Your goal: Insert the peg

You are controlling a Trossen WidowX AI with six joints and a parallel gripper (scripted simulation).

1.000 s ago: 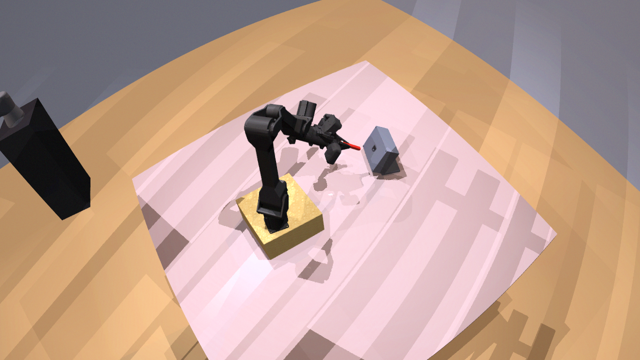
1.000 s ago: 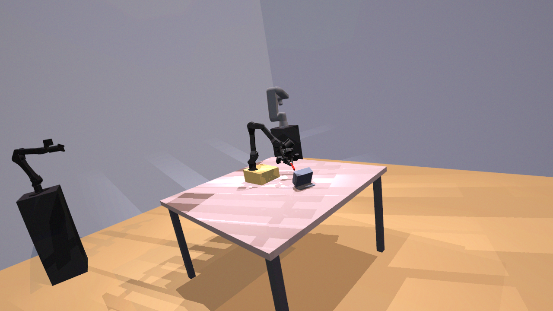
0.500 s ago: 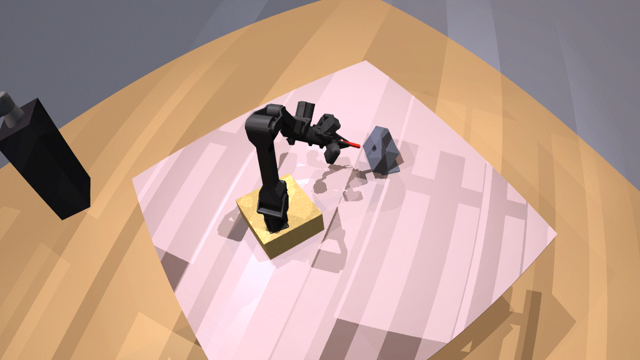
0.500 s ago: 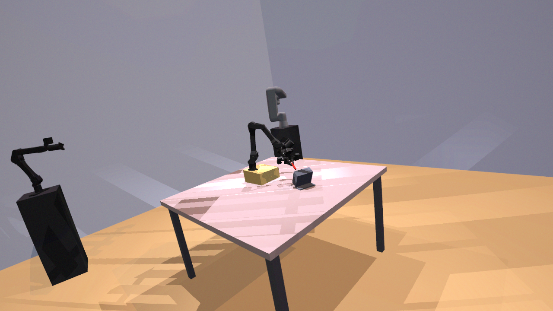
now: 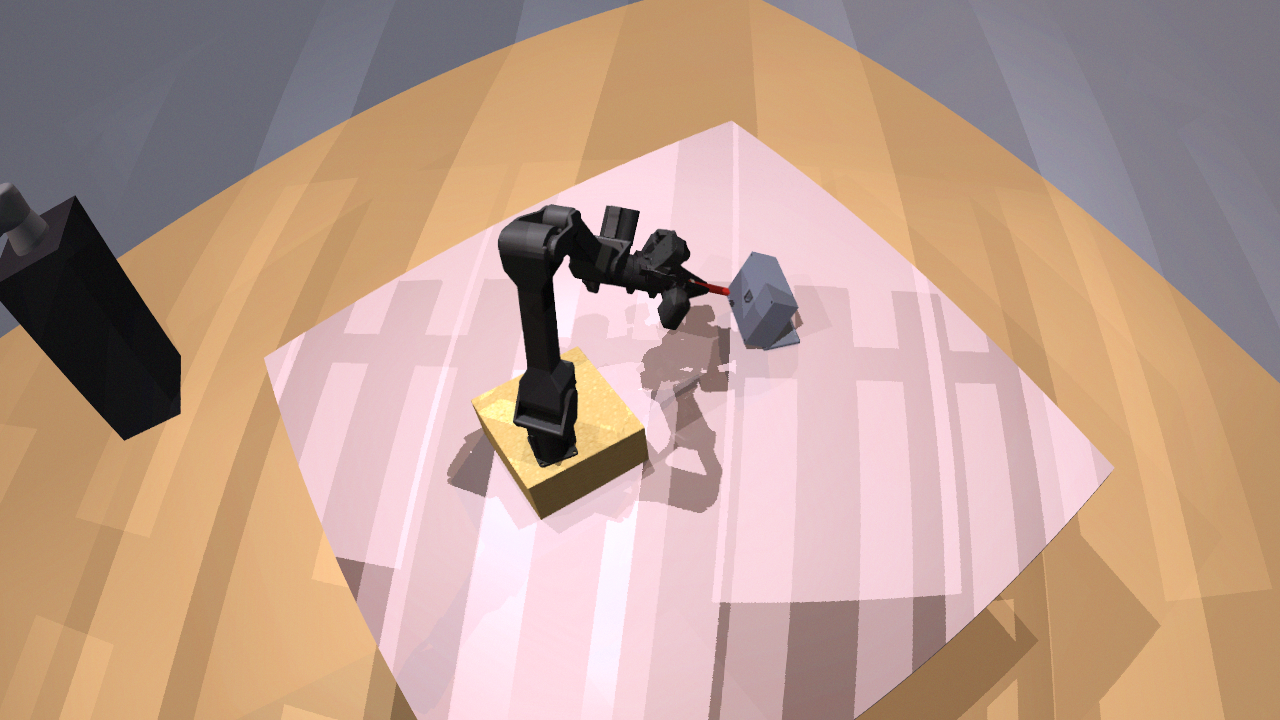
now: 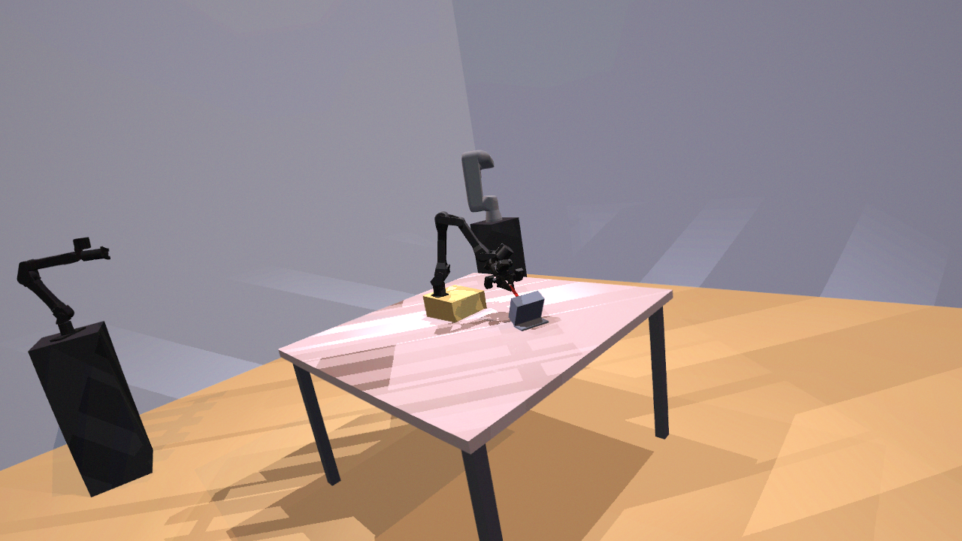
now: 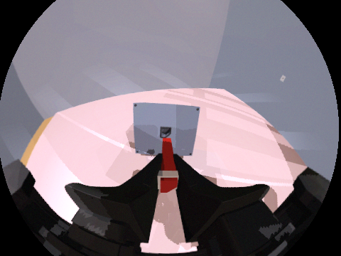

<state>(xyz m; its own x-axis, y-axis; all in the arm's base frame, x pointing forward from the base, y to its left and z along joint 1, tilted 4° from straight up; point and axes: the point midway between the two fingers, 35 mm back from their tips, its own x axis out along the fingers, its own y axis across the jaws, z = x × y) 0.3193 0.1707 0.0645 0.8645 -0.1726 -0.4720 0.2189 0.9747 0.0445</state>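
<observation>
Right now my gripper tip is 10 cm short of the grey sloped panel, 6 cm above it and 2 cm to the left of it. Also, from my gripper tip: red peg: 1 cm behind, 1 cm above.
</observation>
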